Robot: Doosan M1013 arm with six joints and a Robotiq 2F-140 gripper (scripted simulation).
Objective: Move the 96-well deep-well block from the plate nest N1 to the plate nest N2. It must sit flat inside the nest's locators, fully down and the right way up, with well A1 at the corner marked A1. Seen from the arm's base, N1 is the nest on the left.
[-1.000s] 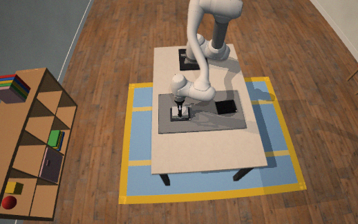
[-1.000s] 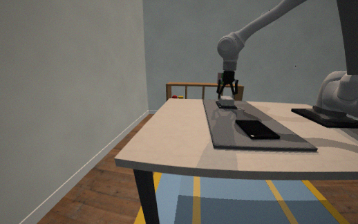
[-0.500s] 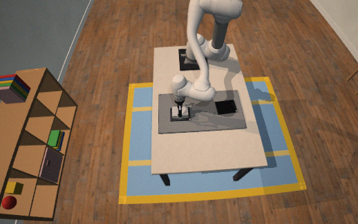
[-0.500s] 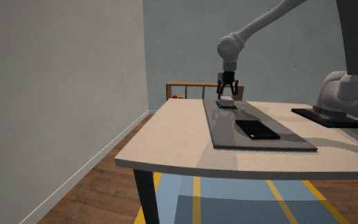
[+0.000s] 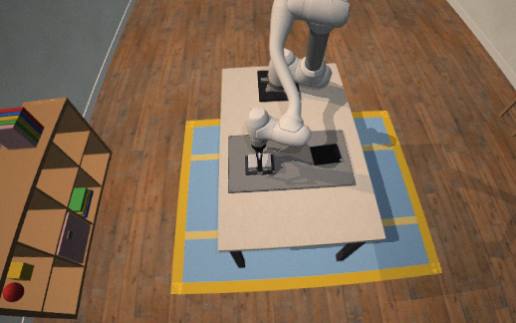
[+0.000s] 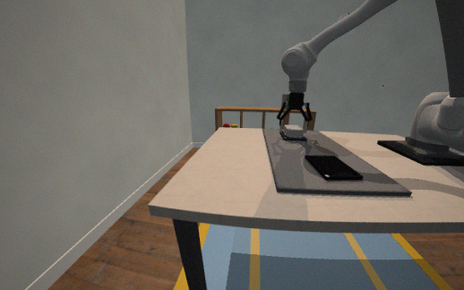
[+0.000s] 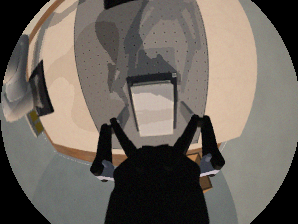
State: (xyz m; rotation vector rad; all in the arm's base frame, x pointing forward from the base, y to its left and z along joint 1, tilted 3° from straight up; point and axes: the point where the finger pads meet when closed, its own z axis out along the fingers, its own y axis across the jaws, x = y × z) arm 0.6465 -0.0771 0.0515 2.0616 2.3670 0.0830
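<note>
Right now the 96-well deep-well block is 10 mm below my hand.
</note>
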